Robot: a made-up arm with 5 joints.
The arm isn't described. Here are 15 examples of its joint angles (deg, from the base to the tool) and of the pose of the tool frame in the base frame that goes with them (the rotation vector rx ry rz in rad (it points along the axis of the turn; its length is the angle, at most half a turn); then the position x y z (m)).
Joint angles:
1: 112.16 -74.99 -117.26 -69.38 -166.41
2: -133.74 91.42 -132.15 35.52 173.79
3: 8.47 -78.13 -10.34 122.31 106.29
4: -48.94 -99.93 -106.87 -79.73 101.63
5: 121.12 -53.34 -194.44 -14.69 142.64
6: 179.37 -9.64 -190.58 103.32 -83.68
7: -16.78 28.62 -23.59 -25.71 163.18
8: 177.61 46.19 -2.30 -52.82 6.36
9: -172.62 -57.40 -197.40 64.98 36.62
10: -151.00 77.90 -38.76 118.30 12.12
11: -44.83 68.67 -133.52 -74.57 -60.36
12: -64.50 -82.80 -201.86 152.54 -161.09
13: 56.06 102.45 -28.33 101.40 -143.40
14: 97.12 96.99 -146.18 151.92 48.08
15: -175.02 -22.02 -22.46 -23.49 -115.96
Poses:
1: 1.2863 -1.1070 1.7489 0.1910 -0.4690 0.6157
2: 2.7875 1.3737 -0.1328 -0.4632 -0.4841 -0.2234
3: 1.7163 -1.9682 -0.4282 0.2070 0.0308 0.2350
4: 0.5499 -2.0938 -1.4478 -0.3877 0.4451 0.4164
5: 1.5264 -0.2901 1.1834 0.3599 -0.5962 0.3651
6: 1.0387 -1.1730 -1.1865 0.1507 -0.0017 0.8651
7: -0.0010 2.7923 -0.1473 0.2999 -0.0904 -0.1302
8: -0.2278 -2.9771 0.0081 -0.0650 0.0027 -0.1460
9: 0.0443 0.1700 0.7660 0.6946 0.0900 0.4366
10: -0.0590 0.3979 0.7082 0.0432 0.0240 -0.1554
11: 0.7523 0.1026 1.2474 0.4766 -0.4738 0.2398
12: 0.5702 0.6398 -0.7479 -0.2587 0.5423 0.1609
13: 0.0148 -0.0861 1.6163 -0.1313 -0.1952 -0.0478
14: 1.2435 0.5672 -0.5114 -0.0637 0.5097 -0.1572
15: 1.8994 -1.0759 -1.2126 -0.4281 -0.0373 0.2088
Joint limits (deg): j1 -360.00..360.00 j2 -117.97..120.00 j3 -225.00..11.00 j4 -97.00..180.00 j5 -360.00..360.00
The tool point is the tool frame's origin. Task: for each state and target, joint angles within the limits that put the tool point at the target. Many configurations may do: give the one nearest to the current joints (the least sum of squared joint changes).
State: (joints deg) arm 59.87 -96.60 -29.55 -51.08 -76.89
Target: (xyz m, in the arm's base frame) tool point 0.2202 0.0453 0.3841
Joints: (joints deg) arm 11.62 -82.42 2.34 -50.58 -76.89
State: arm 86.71 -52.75 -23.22 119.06 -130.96
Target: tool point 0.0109 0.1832 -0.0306
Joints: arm 86.59 -18.70 -6.86 90.43 -130.96
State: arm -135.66 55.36 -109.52 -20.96 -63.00
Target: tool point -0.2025 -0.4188 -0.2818
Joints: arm -115.80 74.51 -77.49 -20.72 -63.00
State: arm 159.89 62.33 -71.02 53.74 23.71
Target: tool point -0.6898 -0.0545 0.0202
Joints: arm 184.52 50.71 -102.28 43.56 23.71
